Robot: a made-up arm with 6 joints.
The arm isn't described. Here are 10 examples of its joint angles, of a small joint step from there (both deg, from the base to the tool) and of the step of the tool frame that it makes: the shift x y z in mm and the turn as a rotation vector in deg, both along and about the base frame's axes.
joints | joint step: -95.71 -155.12 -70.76 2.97 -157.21 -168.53 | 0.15 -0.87 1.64 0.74 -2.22 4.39
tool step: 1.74 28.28 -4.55 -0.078 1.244 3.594
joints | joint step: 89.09 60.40 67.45 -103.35 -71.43 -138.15 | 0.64 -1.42 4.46 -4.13 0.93 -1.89
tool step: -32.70 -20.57 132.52 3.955 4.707 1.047
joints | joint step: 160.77 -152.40 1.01 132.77 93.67 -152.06 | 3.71 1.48 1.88 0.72 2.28 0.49
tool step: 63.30 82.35 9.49 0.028 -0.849 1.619
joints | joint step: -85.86 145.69 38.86 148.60 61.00 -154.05 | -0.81 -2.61 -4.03 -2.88 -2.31 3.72
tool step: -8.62 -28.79 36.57 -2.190 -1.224 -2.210
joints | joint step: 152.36 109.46 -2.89 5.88 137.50 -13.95 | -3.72 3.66 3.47 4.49 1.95 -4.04
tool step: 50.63 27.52 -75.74 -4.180 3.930 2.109
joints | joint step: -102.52 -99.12 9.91 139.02 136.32 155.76 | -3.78 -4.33 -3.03 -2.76 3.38 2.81
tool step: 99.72 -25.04 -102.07 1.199 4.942 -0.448
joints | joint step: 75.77 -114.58 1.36 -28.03 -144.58 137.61 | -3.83 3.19 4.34 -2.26 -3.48 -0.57
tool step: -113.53 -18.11 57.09 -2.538 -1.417 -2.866
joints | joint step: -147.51 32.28 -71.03 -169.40 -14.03 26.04 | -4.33 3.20 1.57 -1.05 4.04 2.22
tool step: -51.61 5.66 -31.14 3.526 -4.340 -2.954
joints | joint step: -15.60 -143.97 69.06 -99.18 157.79 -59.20 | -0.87 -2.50 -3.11 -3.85 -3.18 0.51
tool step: 48.33 20.89 -22.23 -1.792 0.722 -5.862
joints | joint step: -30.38 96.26 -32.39 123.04 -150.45 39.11 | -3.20 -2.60 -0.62 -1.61 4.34 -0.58
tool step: 11.83 -57.13 36.11 2.038 -1.181 -6.425
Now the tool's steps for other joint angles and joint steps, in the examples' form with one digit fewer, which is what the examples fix.
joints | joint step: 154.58 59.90 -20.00 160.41 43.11 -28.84 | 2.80 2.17 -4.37 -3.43 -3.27 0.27
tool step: 58.0 -89.0 -58.9 -0.82 -3.39 -0.53
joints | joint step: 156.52 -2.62 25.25 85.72 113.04 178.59 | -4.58 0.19 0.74 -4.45 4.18 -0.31
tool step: 33.3 63.7 7.0 -1.33 1.47 1.15
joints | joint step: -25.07 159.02 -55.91 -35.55 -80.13 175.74 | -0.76 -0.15 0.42 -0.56 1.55 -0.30
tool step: -1.5 6.6 -5.7 -0.58 -1.56 0.53
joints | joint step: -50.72 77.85 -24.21 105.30 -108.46 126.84 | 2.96 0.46 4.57 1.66 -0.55 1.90
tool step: 94.7 -12.8 -12.8 -2.46 -1.03 4.17
